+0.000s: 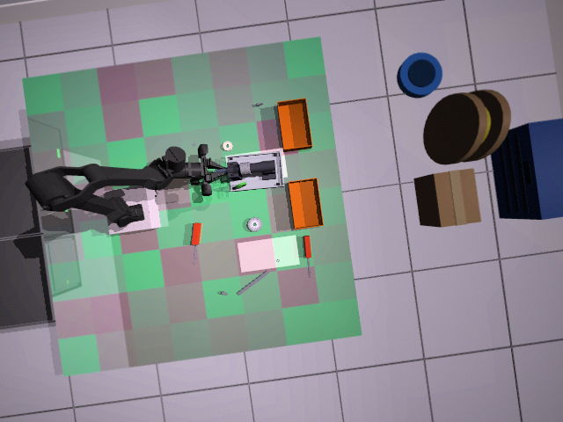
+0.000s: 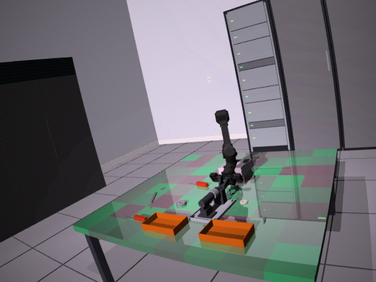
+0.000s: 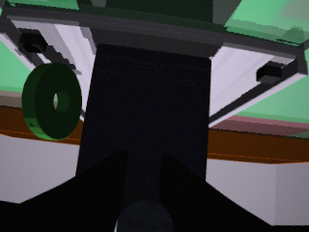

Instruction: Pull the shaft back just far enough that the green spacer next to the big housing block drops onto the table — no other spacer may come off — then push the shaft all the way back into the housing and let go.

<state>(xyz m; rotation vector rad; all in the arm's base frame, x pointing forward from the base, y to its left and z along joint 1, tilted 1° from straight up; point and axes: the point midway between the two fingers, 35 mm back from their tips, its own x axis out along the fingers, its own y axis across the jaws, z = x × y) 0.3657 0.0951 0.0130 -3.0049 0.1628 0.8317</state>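
The shaft lies 30 mm ahead of my gripper tip and 20 mm above it. From my gripper tip the other things lie so: grey bar 480 mm to the right, 60 mm below; then green spacer 60 mm to the right, 40 mm ahead, 30 mm below.
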